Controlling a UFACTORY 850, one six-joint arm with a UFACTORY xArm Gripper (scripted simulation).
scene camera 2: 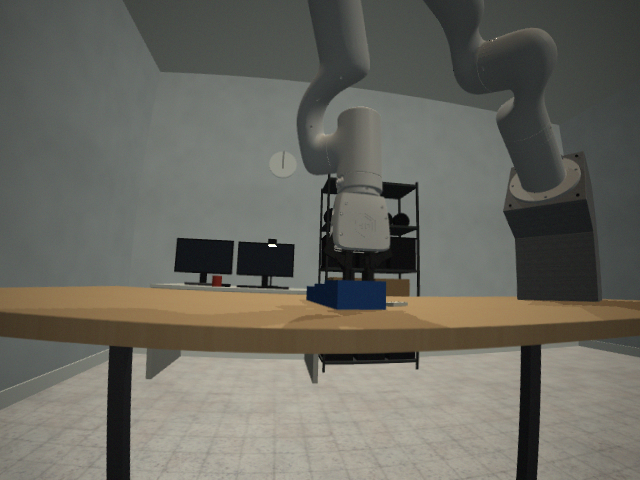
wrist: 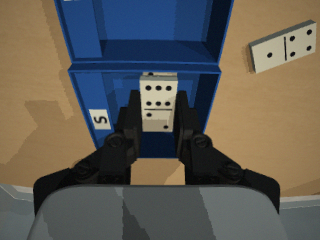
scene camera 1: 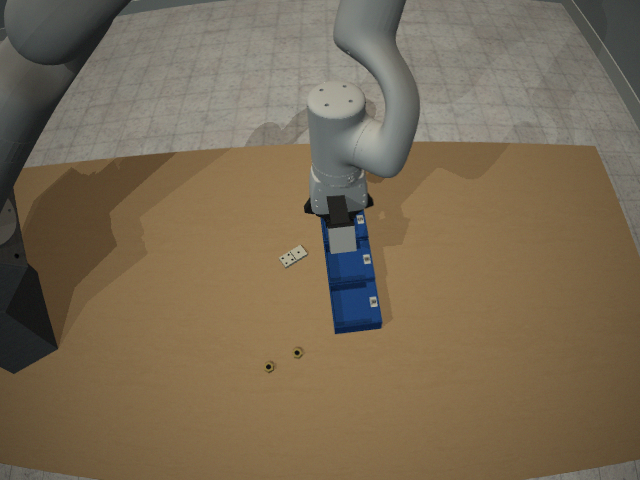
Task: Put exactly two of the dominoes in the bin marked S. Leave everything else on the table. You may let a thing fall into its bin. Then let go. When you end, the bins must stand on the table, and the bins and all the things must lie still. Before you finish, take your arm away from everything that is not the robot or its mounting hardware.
Labels:
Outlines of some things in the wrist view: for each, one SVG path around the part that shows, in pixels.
The gripper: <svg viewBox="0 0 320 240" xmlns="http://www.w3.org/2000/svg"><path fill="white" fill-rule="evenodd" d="M27 237L27 240L288 240L279 217L279 183L271 177L249 169L242 169L238 163L214 148L211 138L201 132L196 108L189 108L187 92L179 90L176 94L173 128L175 154L179 161L185 165L185 185L130 185L131 164L137 161L137 157L140 157L143 124L141 93L138 90L131 90L128 107L120 107L115 133L111 133L105 138L102 147L79 161L73 168L66 168L43 176L34 183L35 219Z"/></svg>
A domino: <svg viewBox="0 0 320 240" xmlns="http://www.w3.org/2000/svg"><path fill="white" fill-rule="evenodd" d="M140 75L143 131L172 132L178 85L177 76Z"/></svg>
A domino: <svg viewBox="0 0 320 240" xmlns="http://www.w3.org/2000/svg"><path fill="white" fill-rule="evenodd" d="M317 22L310 19L248 43L254 72L257 74L314 53L316 48Z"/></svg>

